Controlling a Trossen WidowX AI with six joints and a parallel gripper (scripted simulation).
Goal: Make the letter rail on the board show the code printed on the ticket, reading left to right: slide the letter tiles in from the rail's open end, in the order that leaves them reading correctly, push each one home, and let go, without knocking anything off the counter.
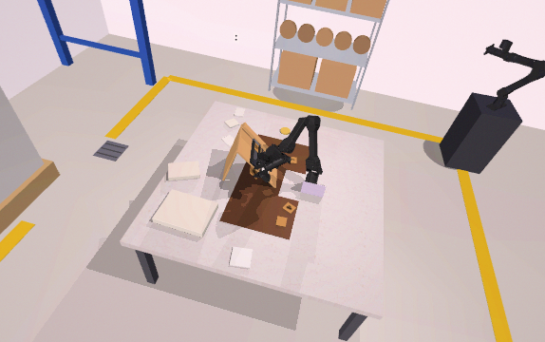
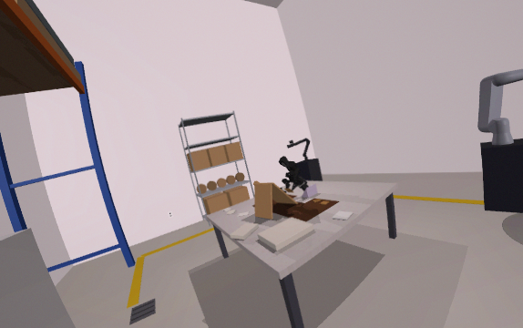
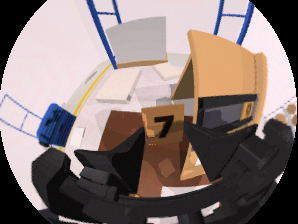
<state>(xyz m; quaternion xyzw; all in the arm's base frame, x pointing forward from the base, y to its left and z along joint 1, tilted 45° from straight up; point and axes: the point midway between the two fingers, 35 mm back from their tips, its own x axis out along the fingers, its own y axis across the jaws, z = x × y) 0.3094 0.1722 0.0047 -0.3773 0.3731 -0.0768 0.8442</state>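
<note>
Now: the ticket 4 cm behind my gripper tip, 13 cm to the right of it and 8 cm below it. The rest, counted from my gripper tip: tan letter tile (right at my gripper tip); cream box (30 cm ahead, 24 cm to the left, 15 cm below); brown mat (13 cm behind, 13 cm to the right, 17 cm below).
</note>
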